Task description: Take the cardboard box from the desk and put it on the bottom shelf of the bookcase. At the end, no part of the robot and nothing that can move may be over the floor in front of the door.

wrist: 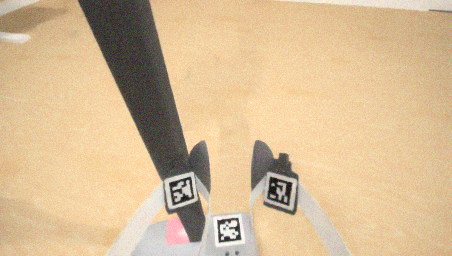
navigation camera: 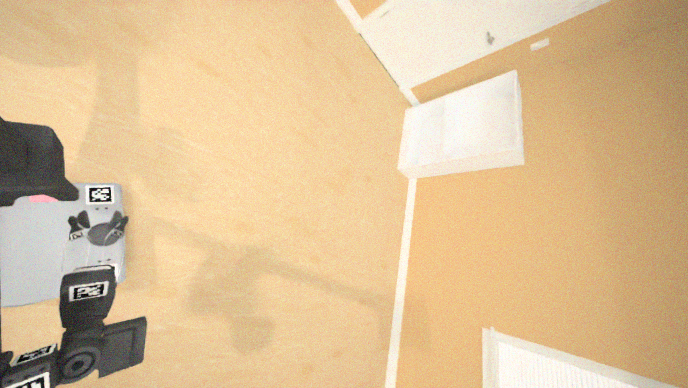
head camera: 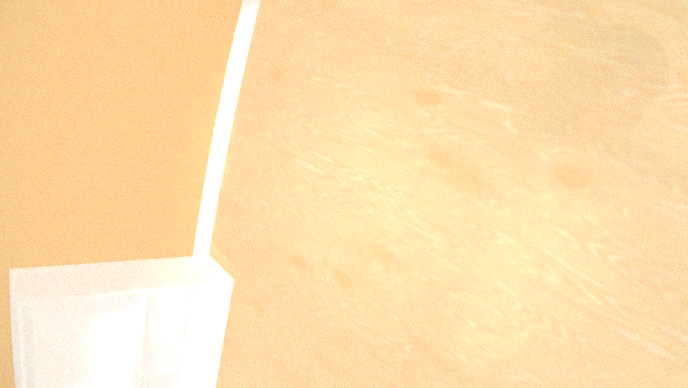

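Seen in the pictures: gripper, fingertip midpoint: (navigation camera: pixel 101 212); robot's base, origin of the base link: (navigation camera: pixel 103 232).
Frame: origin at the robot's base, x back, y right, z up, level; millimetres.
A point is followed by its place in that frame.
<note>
A white bookcase (head camera: pixel 115 277) {z 585, x -2324, y -294 mm} (navigation camera: pixel 465 164) {z 648, x -2321, y -295 mm} stands against the orange wall, seen at the lower left of the head view and right of centre in the navigation view; its shelf levels are washed out. A white door (navigation camera: pixel 445 45) {z 600, x -2196, y -1397 mm} with a small handle is at the top of the navigation view, near the bookcase. My gripper (navigation camera: pixel 99 219) {z 500, x -2, y -68 mm} (wrist: pixel 231 158) {z 500, x -2, y -68 mm} is open with nothing between its fingers. It hangs above my base, apart from the bookcase. The cardboard box and the desk cannot be made out in these views.
My grey base (navigation camera: pixel 30 250) {z 160, x 135, y 21 mm} lies below the gripper. The dark mast (wrist: pixel 140 90) rises at the left of the wrist view. A white frame (navigation camera: pixel 565 356) {z 1198, x -1932, y 1017 mm} is on the wall at the lower right of the navigation view. A white foot (wrist: pixel 15 37) stands on the floor, far left.
</note>
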